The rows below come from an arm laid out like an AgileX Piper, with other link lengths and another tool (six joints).
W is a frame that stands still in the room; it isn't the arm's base.
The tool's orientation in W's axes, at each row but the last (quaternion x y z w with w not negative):
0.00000, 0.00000, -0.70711, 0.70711
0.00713, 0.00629, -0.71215, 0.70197
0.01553, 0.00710, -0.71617, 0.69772
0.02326, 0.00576, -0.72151, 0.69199
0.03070, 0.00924, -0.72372, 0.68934
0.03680, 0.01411, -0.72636, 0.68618
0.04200, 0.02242, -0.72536, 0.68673
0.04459, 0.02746, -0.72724, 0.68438
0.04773, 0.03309, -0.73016, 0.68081
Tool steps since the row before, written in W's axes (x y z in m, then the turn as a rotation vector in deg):
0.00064, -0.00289, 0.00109, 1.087, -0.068, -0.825
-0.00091, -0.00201, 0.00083, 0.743, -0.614, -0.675
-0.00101, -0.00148, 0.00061, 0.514, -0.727, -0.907
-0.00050, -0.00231, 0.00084, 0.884, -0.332, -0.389
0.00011, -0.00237, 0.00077, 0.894, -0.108, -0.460
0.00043, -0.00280, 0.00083, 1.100, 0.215, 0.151
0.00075, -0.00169, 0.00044, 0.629, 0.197, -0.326
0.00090, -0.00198, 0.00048, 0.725, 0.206, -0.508
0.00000, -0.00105, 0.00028, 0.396, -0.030, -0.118
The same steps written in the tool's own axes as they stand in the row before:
0.00289, 0.00064, 0.00109, 0.068, 1.087, -0.825
0.00201, -0.00088, 0.00087, 0.616, 0.751, -0.664
0.00149, -0.00096, 0.00067, 0.742, 0.522, -0.890
0.00229, -0.00038, 0.00095, 0.311, 0.888, -0.398
0.00231, 0.00025, 0.00090, 0.091, 0.885, -0.481
0.00270, 0.00062, 0.00101, -0.286, 1.090, 0.098
0.00160, 0.00085, 0.00057, -0.200, 0.609, -0.361
0.00186, 0.00103, 0.00065, -0.195, 0.700, -0.546
0.00101, 0.00008, 0.00040, 0.016, 0.395, -0.124

